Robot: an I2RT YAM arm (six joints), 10 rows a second.
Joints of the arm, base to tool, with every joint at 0 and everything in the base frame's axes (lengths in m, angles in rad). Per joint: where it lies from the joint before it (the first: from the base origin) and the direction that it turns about. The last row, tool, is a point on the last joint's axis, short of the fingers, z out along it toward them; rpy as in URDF.
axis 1: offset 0 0 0.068 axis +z
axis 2: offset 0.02 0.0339 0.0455 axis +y
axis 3: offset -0.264 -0.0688 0 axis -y
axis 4: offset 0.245 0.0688 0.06 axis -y
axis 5: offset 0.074 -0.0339 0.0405 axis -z
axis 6: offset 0.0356 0 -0.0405 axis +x
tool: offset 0 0 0 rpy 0 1.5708 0
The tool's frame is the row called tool.
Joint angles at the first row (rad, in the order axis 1, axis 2, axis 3, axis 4, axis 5, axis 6):
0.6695 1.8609 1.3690 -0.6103 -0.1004 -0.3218
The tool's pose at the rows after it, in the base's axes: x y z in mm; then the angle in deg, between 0 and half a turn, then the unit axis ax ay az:
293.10 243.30 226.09 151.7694 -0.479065 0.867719 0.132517
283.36 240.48 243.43 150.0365 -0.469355 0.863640 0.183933
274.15 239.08 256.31 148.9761 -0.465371 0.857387 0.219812
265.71 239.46 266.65 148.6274 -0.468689 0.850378 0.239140
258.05 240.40 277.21 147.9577 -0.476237 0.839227 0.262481
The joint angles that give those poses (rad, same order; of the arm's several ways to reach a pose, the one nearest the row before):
0.6776 1.7927 1.3483 -0.5898 -0.1633 -0.2863
0.6805 1.7297 1.3267 -0.5725 -0.2451 -0.2396
0.6882 1.6814 1.3107 -0.5618 -0.3000 -0.2065
0.7013 1.6485 1.3092 -0.5716 -0.3287 -0.1926
0.7138 1.6185 1.3099 -0.5727 -0.3665 -0.1856

